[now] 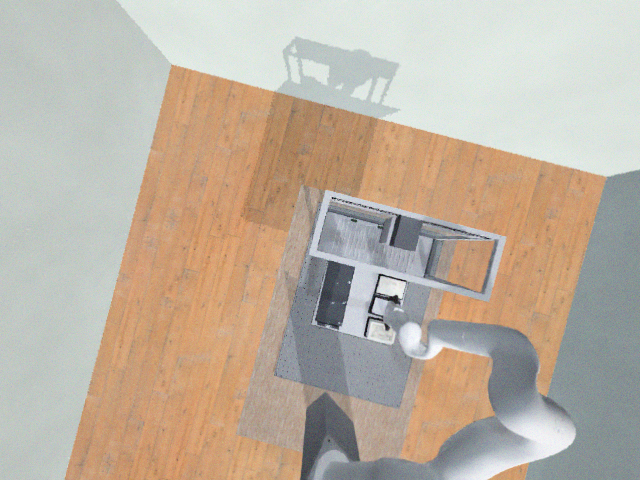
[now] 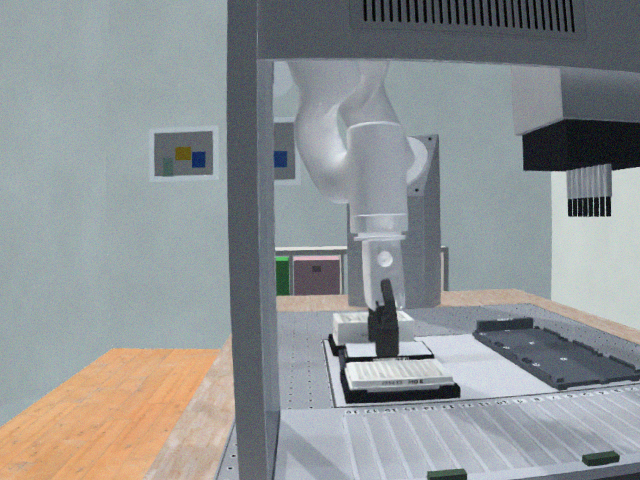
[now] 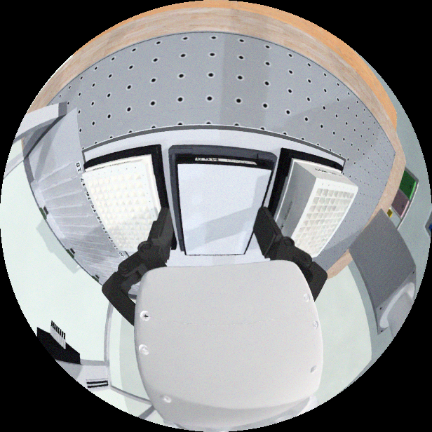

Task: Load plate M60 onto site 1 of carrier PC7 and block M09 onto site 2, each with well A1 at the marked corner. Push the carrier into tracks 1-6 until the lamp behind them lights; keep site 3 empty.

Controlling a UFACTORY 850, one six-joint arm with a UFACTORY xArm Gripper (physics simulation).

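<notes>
The dark carrier [image 1: 332, 297] [image 2: 547, 348] lies on the white area, its sites bare. A flat plate [image 1: 379, 306] [image 2: 359, 350] [image 3: 220, 200] with a pale smooth top and dark edge sits in the middle holder; its label is too blurred to read surely. A tall white well block [image 1: 381, 331] [image 2: 351, 326] [image 3: 325, 210] stands in the holder nearer the robot base. My gripper [image 1: 391, 312] [image 2: 385, 351] [image 3: 214, 217] is open, its fingers over the two long sides of the middle plate, with nothing gripped. Whether the fingertips are below its top is unclear.
A low white well plate [image 1: 391, 286] [image 2: 398, 373] [image 3: 120, 205] sits in the holder nearest the numbered tracks [image 2: 392, 439]. Dark green lamp blocks [image 2: 447, 474] [image 2: 600, 457] are behind the tracks. A frame post [image 2: 242, 232] and a pipetting head [image 2: 589, 188] [image 3: 57, 334] bound the space.
</notes>
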